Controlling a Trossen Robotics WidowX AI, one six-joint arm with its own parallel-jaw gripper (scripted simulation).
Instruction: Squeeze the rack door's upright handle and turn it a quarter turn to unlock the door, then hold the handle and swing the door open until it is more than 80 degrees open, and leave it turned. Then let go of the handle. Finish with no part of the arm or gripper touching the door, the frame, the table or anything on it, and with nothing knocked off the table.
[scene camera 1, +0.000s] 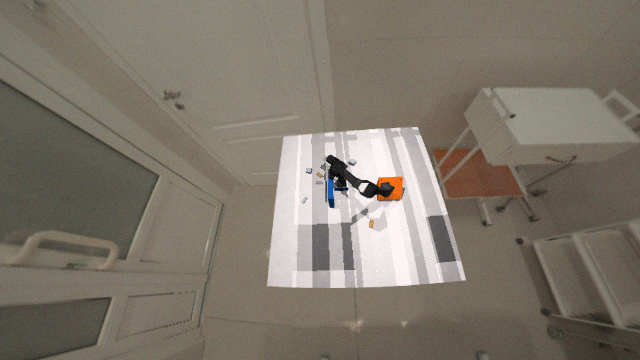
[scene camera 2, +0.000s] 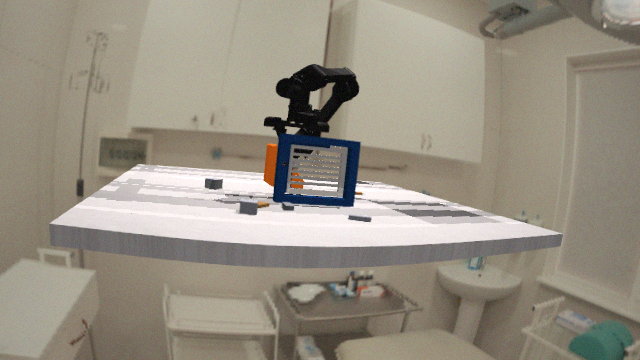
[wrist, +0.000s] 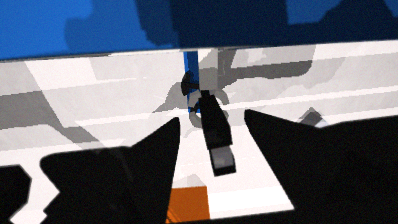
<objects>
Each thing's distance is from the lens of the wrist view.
my gripper (wrist: 211, 118): 0.12 m
rack (wrist: 36, 36): 0.07 m
</objects>
